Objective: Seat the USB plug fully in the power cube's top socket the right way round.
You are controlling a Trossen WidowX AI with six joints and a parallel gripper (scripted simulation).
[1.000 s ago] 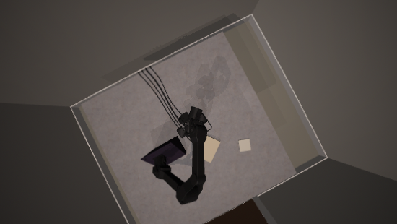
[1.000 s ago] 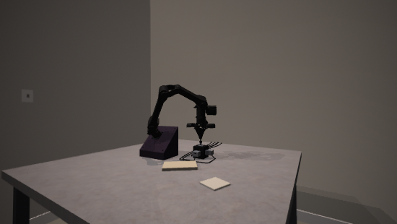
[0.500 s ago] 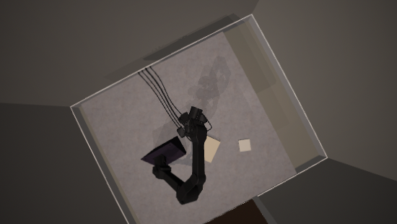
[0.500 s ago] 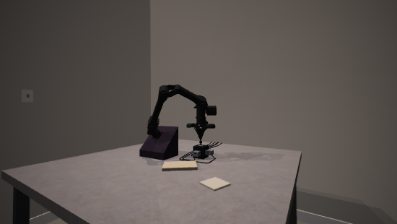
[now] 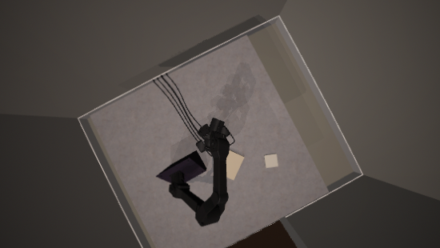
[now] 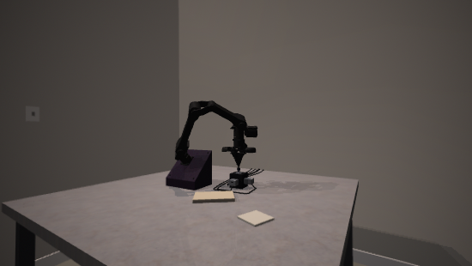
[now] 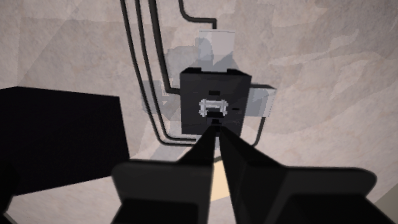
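Right now my gripper tip is 20 mm above the dark USB plug. Round my gripper tip: tan slab (240 mm to the right, 110 mm below, 20 mm ahead); then USB socket (50 mm below); then tan square tile (340 mm to the right, 280 mm ahead, 120 mm below).
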